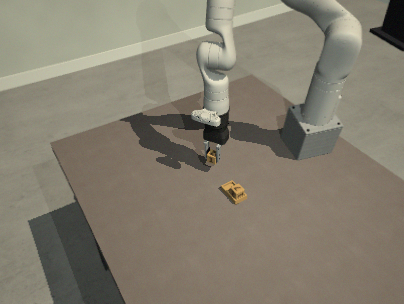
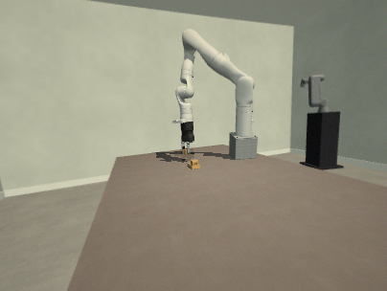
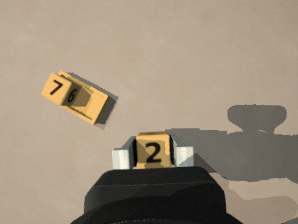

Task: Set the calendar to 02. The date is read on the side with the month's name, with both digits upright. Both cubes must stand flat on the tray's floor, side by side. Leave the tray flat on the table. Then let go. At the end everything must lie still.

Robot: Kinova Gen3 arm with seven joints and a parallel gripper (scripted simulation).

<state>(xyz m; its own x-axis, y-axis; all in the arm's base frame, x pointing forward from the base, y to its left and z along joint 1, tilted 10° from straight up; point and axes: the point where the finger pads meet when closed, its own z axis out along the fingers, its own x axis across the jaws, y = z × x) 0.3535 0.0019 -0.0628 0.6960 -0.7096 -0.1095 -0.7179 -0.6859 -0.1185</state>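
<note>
Right now the tray is 11 cm to the left of my hand, 7 cm below it and 3 cm behind it. Round my hand: orange cube (1 cm below).
</note>
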